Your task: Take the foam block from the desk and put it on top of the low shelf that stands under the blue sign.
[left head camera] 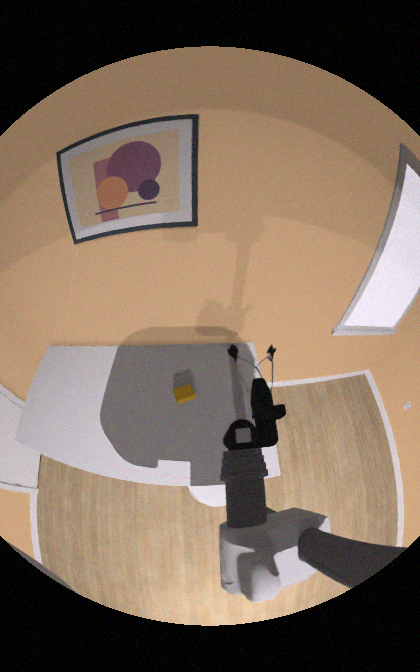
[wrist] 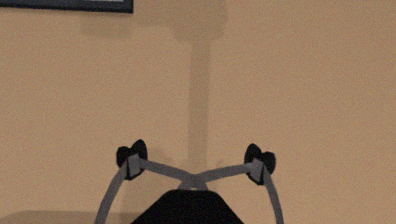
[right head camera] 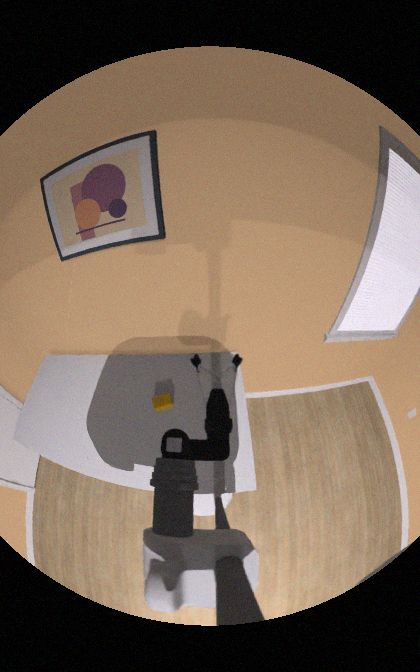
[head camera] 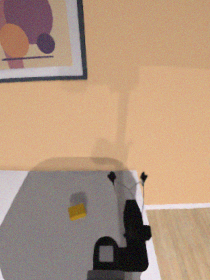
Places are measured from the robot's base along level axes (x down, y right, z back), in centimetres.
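Pixels of known places: gripper, fingertip midpoint: (wrist: 196, 154) (head camera: 127, 172).
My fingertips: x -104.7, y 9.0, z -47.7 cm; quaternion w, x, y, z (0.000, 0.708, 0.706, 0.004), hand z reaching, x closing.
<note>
Behind a point stands the place of what it marks.
The yellow foam block (head camera: 77, 212) @[z -43.4, x -73.7, y -16.4 cm] (left head camera: 184, 393) (right head camera: 163, 402) lies on the white desk (head camera: 11, 186) @[z -61.4, x -69.2, y -68.2 cm] (left head camera: 70, 390) (right head camera: 60, 395), inside the robot's shadow. My gripper (head camera: 128, 177) @[z -47.7, x -104.7, y 9.0 cm] (left head camera: 252, 351) (right head camera: 217, 360) (wrist: 196, 154) @[z -47.7, x -104.7, y 9.0 cm] is open, its two fingertips wide apart with bare wall between them in the wrist view. It is above the right part of the desk, to the right of the block and apart from it. The foam block does not show in the wrist view. The low shelf and the blue sign do not show in these views.
A framed picture (head camera: 84, 40) @[z -79.2, x -151.9, y -9.7 cm] (left head camera: 195, 170) (right head camera: 159, 185) (wrist: 65, 7) @[z -79.6, x -135.4, y -26.9 cm] hangs on the wall behind the desk. A window (left head camera: 380, 260) (right head camera: 375, 260) is at the right. Wood floor (head camera: 185, 235) @[z -52.4, x 2.8, y 80.1 cm] (left head camera: 340, 450) (right head camera: 320, 460) lies to the right of the desk. A white door (left head camera: 17, 445) (right head camera: 17, 445) shows at the left edge.
</note>
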